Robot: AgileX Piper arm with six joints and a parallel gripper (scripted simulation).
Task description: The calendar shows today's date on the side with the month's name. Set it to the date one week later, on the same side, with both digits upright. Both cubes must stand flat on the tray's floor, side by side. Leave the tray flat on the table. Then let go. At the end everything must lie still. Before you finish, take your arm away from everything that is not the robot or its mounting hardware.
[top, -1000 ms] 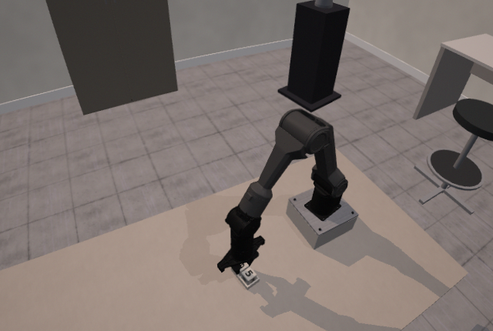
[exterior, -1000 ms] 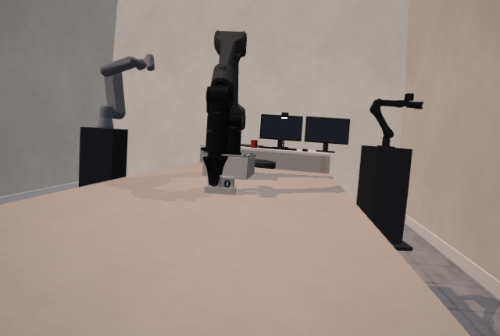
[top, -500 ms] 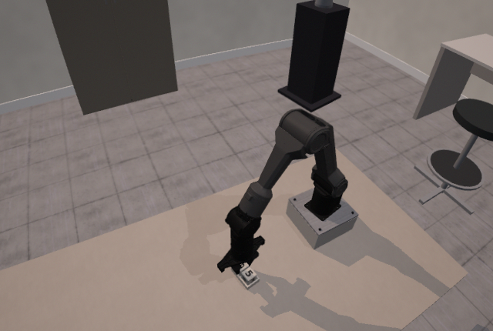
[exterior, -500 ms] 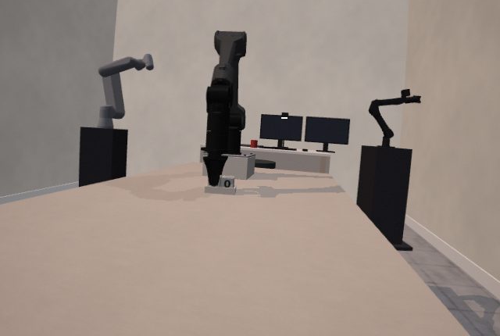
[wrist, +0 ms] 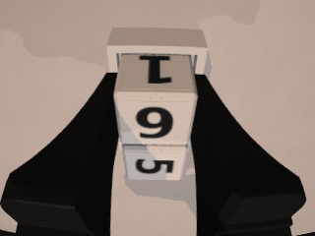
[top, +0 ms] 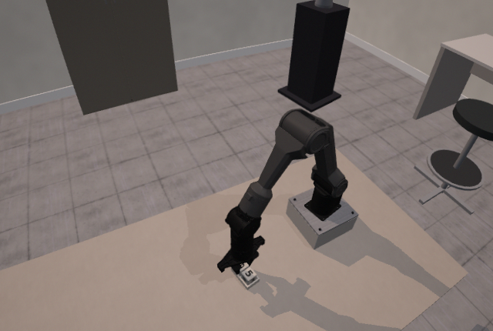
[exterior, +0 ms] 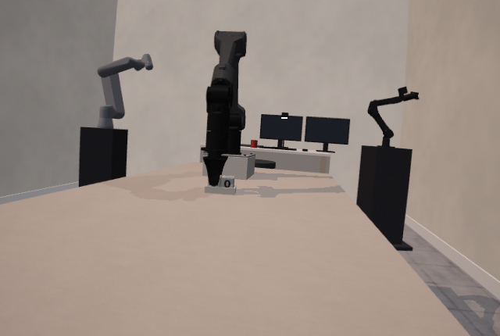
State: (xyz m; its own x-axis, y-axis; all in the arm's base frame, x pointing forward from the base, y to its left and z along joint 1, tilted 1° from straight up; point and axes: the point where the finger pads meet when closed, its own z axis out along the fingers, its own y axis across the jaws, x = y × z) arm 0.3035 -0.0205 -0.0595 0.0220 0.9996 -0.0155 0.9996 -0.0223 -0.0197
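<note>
Right now my hand is right at the white number cube. Also, from my hand: tray: 20 mm to the left, 20 mm below.
</note>
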